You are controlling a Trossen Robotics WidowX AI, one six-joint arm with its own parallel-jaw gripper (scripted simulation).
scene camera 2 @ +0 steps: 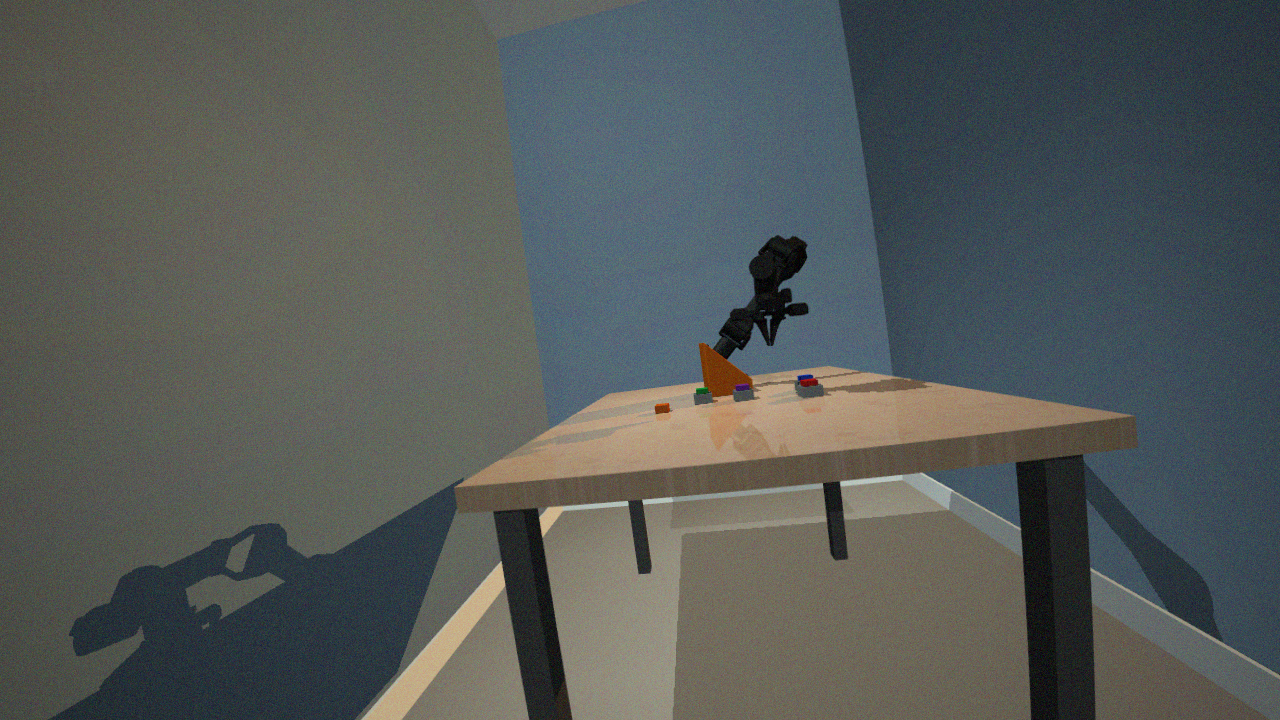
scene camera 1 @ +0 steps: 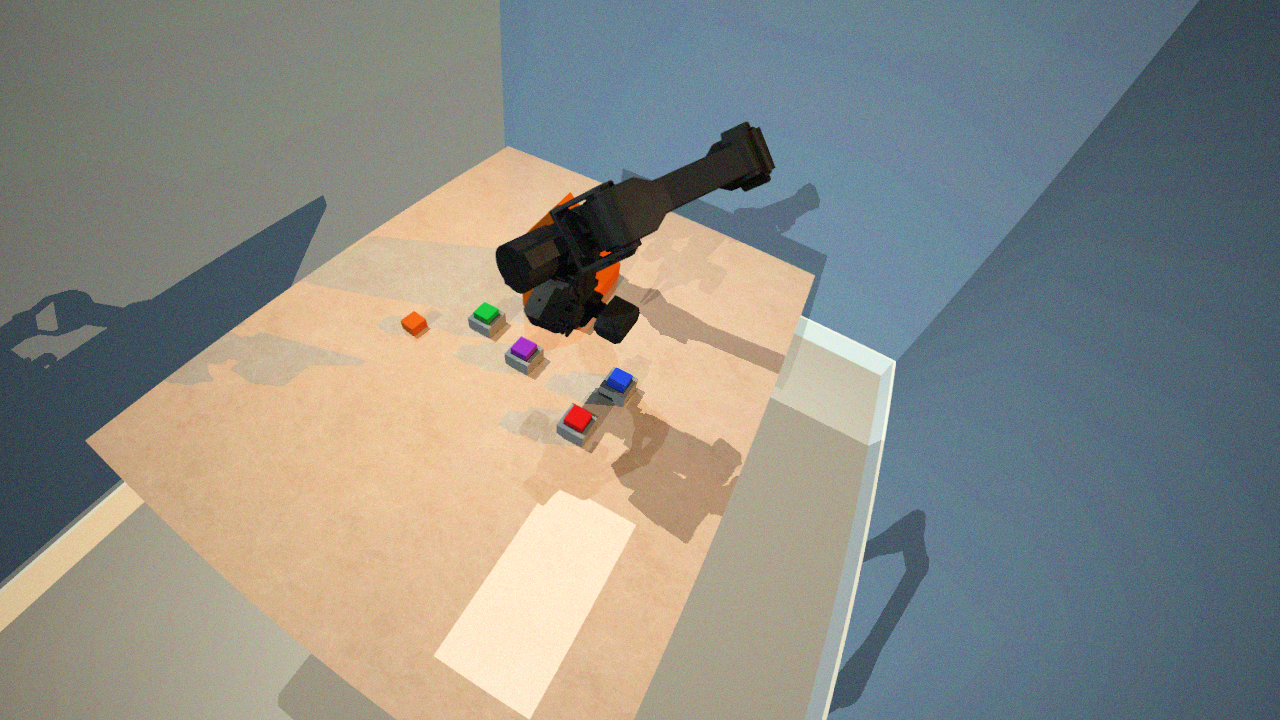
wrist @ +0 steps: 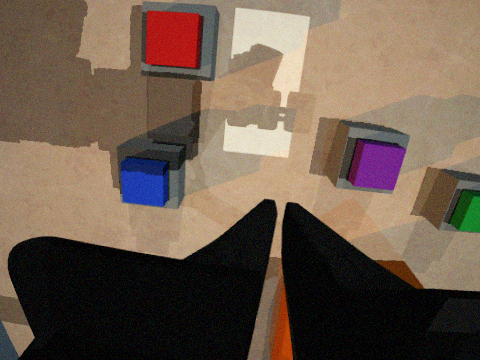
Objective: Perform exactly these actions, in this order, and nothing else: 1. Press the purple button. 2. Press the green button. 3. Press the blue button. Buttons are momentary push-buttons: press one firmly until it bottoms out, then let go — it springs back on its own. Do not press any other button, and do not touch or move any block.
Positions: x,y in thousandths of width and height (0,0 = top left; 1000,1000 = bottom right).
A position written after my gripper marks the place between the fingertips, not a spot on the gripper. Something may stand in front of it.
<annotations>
My gripper shows in scene camera 2 (602,481), in scene camera 1 (442,463) and in the wrist view (580,590).
</annotations>
